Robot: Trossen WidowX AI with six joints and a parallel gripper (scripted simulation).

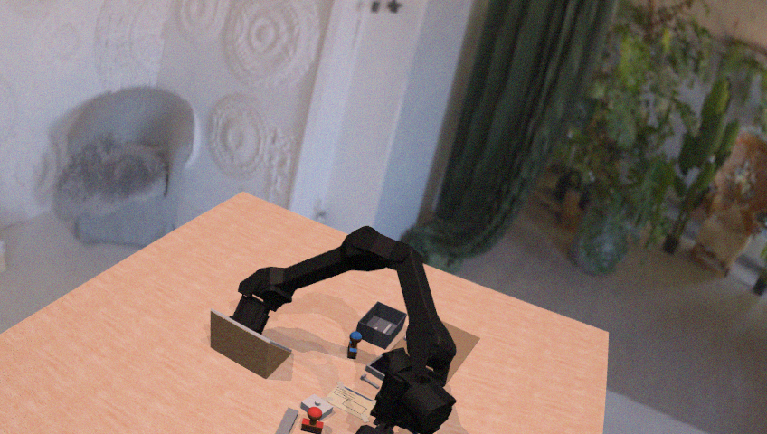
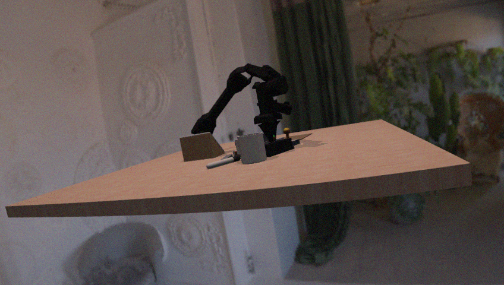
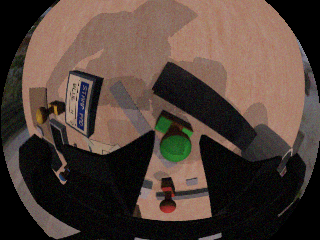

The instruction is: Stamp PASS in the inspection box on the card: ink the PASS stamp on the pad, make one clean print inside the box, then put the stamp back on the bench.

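The green-knobbed stamp is 2 cm below my gripper tip. From my gripper tip the other things lie so: grey block: 15 cm behind, 5 cm to the left, 2 cm below; then blue-and-white labelled box: 14 cm to the left, 3 cm below, 2 cm ahead; then red-knobbed stamp: 13 cm behind, 2 cm below.
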